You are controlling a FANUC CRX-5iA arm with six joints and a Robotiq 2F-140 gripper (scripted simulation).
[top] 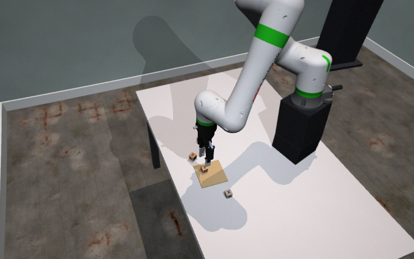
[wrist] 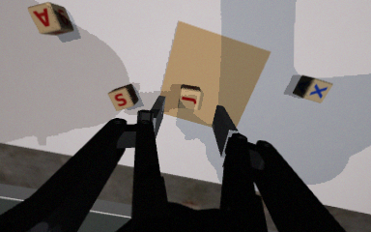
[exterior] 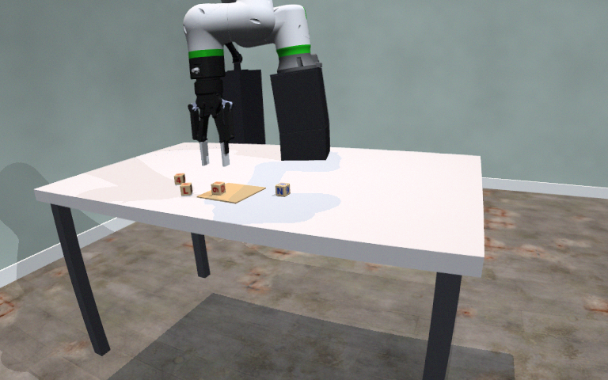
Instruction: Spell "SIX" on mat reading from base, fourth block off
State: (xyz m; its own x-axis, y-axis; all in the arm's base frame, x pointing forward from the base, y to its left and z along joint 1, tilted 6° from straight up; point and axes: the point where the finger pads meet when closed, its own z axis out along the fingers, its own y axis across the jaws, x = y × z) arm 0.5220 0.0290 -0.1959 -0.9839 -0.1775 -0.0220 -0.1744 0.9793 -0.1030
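Right now my hand is 30 mm past the tan mat, 20 mm to the right of it and 110 mm above it. Round my hand: block: 40 mm behind, 210 mm to the right, 100 mm below.
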